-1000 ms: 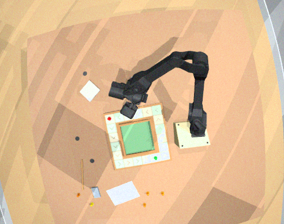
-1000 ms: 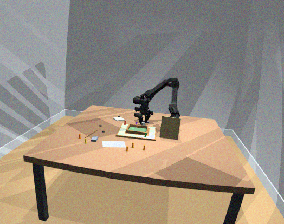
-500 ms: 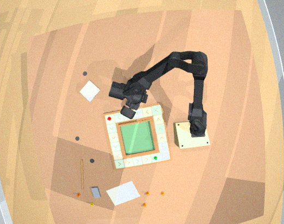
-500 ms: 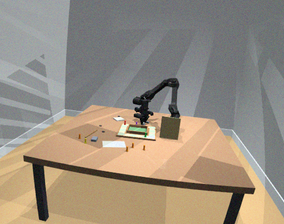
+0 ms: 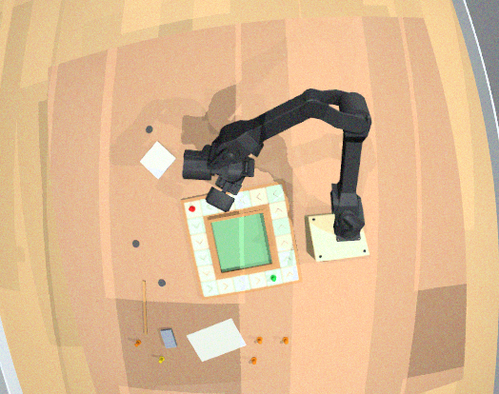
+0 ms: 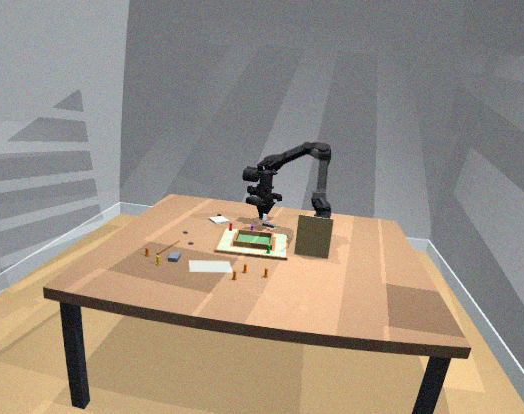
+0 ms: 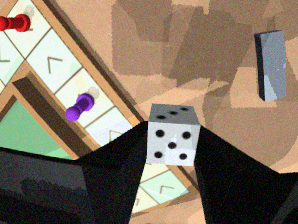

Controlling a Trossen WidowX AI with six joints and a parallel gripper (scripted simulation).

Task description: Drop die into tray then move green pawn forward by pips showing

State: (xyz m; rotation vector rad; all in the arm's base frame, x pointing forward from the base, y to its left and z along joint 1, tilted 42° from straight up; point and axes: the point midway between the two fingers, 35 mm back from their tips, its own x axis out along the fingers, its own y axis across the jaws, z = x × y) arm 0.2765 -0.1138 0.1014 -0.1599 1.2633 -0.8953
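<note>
My gripper tip is now 280 mm to the right of the green pawn, 90 mm past it and 40 mm above it. From my gripper tip the other things lie so: red pawn (120 mm ahead, 90 mm to the left, 40 mm below); purple pawn (70 mm to the left, 40 mm below, 30 mm ahead); white die (right at my gripper tip).
</note>
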